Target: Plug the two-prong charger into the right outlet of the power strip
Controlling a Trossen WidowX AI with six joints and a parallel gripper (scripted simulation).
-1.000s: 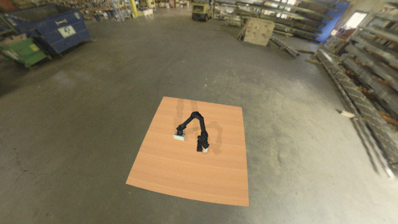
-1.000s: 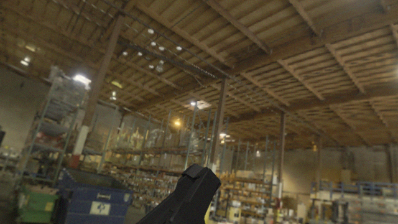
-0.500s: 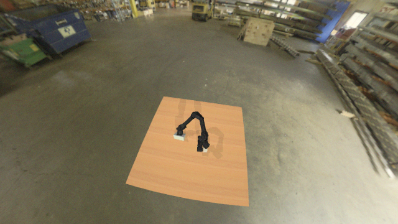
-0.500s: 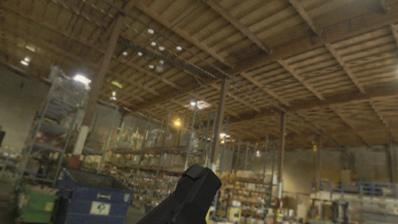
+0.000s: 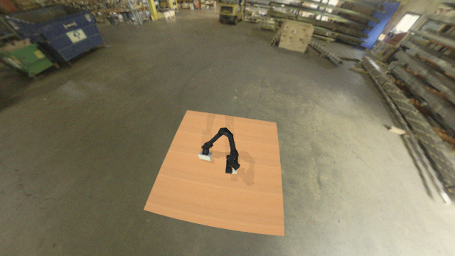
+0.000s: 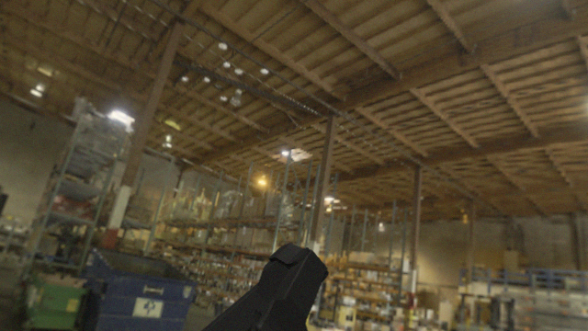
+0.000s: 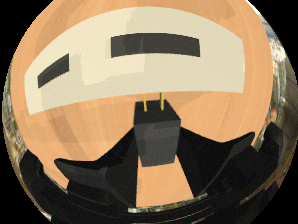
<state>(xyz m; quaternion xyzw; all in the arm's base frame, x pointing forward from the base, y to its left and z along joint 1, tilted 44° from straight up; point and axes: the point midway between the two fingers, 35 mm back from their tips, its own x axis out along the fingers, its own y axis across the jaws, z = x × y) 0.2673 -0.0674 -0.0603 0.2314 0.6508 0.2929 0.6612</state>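
Right now my gripper tip is 20 mm short of the two-prong charger and 10 mm below it.
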